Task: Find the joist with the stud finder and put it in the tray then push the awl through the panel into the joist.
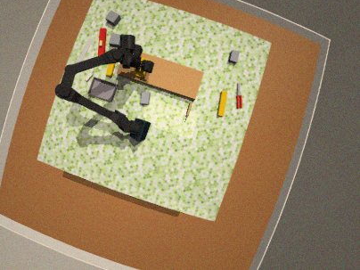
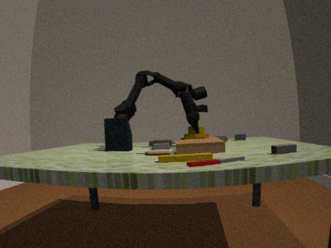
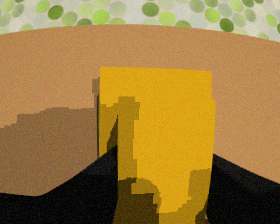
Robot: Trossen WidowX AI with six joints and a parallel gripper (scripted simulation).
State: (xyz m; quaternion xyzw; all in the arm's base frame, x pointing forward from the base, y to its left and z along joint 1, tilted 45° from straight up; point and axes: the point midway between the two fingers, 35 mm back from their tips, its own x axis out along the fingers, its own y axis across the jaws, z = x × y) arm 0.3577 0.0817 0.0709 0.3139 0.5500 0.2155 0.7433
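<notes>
My gripper tip is now 40 mm past the indicator light and 30 mm below it. Round my gripper tip: yellow stud finder 20 mm behind, 20 mm above; grey tray 220 mm to the left, 200 mm behind, 50 mm below; red level 330 mm to the left, 80 mm ahead, 50 mm below.
</notes>
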